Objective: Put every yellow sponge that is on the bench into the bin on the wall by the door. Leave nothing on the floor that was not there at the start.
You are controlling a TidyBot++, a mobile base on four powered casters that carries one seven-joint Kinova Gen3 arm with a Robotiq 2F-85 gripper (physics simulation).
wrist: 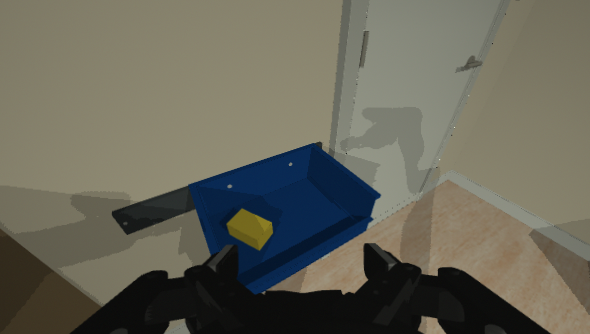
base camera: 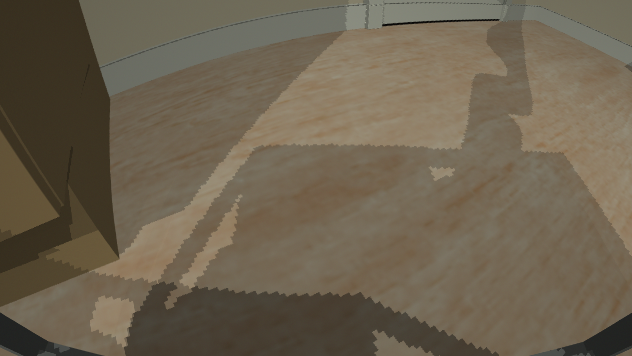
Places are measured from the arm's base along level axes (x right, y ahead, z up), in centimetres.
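Where they show: gripper, fingertip midpoint: (wrist: pixel 300 258).
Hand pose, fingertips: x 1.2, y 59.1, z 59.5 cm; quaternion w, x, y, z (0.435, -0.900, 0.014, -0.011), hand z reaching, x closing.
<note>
Each offset is from my fingertips to the top centre of the thing. "*": to the spot under its first point. Level surfaces: height alone.
A yellow sponge @[dx -11.5, dy +28.9, dz -31.9 cm] (wrist: pixel 249 229) lies in the blue bin @[dx -9.2, dy +28.7, dz -24.0 cm] (wrist: pixel 320 200), near the bin's left side in the wrist view. The bin is fixed to a dark rail on the wall, left of the door (wrist: pixel 400 80). My gripper (wrist: pixel 300 258) is open and empty, its fingertips apart from the sponge and from the bin's floor. The gripper hides a little of the bin's lower left part. The bench top does not show in either view.
The dark rail (wrist: pixel 155 209) runs left from the bin along the wall. A brown wooden cabinet-like body (base camera: pixel 92 150) stands at the left of the base camera view. The white door's foot @[* dx +46.3, dy +74.3, dz -94.6 cm] (base camera: pixel 440 12) shows at the back, beyond the floor @[dz -99.1 cm] (base camera: pixel 375 100). Shadows lie across the floor.
</note>
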